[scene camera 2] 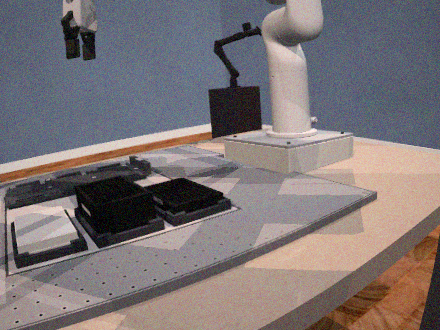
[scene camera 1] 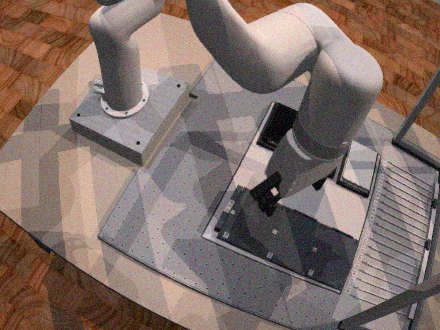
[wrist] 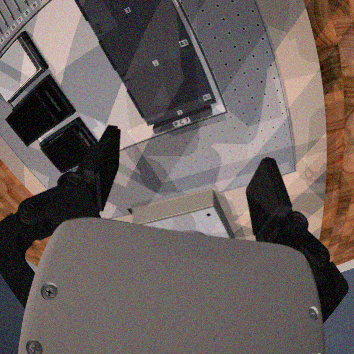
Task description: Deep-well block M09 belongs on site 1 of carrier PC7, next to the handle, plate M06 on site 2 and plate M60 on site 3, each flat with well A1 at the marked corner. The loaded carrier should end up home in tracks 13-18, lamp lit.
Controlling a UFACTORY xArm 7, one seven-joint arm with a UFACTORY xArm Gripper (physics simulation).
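Frame: origin at the arm's base, x ahead, y left, z up, level; metres.
Seen in the pictures: gripper, fingertip midpoint: (scene camera 2: 81, 58) (scene camera 1: 290, 195) (wrist: 189, 159); arm's base, origin of the base link: (scene camera 2: 291, 134) (scene camera 1: 124, 98).
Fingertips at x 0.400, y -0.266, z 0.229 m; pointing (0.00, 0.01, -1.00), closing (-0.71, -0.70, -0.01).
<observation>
Pixels of each thing's top centre, then the offset from my fingertips to it. Level surfaces: height alone.
- Carrier PC7, middle of its top: (wrist: 140, 40) (scene camera 1: 295, 236) (scene camera 2: 72, 173) dx +0.072, dy +0.047, dz -0.244 m
- tall black block, middle of its top: (scene camera 2: 109, 189) (wrist: 29, 120) dx +0.106, dy +0.309, dz -0.220 m
- low black plate, middle of its top: (scene camera 2: 178, 190) (wrist: 66, 152) (scene camera 1: 285, 125) dx -0.003, dy +0.329, dz -0.248 m
- white plate, middle of its top: (scene camera 2: 41, 223) (wrist: 9, 71) (scene camera 1: 361, 164) dx +0.215, dy +0.286, dz -0.248 m
- ribbed track deck, its level: dz -0.274 m
Carrier PC7 (scene camera 1: 295, 240) (scene camera 2: 60, 186) (wrist: 145, 87) is a long dark slab with bare sites; its PC7 label and site 1 are at the end nearer the robot base. A tall black block (scene camera 2: 117, 200) (wrist: 42, 110), apparently M09, stands in a dark holder between a low black plate (scene camera 1: 280, 125) (scene camera 2: 187, 194) (wrist: 70, 147) and a white plate (scene camera 1: 361, 165) (scene camera 2: 42, 230) (wrist: 17, 70), each in its own holder. Plate names are unreadable. My gripper (scene camera 1: 296, 197) (scene camera 2: 81, 54) (wrist: 189, 159) is open and empty, high above the deck. The arm hides the block in scene camera 1.
The ribbed track deck (scene camera 1: 395, 235) with numbered tracks lies beyond the carrier's far end, with grey frame bars (scene camera 1: 417, 107) near it. The robot's base box (scene camera 1: 130, 117) (scene camera 2: 290, 150) (wrist: 185, 217) stands at the opposite side. No lit lamp can be made out.
</observation>
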